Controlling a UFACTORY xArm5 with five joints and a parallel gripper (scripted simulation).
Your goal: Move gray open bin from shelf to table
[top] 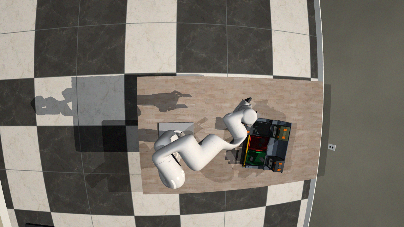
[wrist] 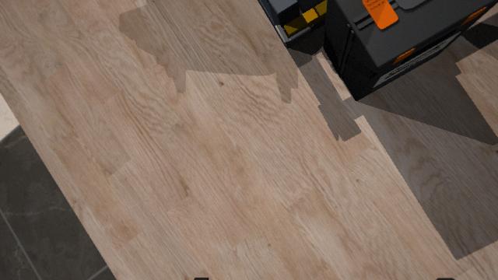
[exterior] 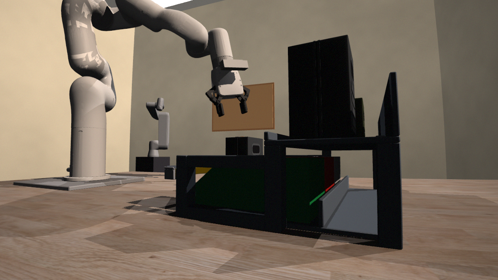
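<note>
My hand is 11 cm short of the dark box, 15 cm to the left of it and 17 cm above it. Round my hand: gray open bin (25 cm ahead, 16 cm to the right, 19 cm below); then red bin (24 cm ahead, 27 cm to the right, 19 cm below); then yellow bar (14 cm ahead, 26 cm to the right, 17 cm below).
</note>
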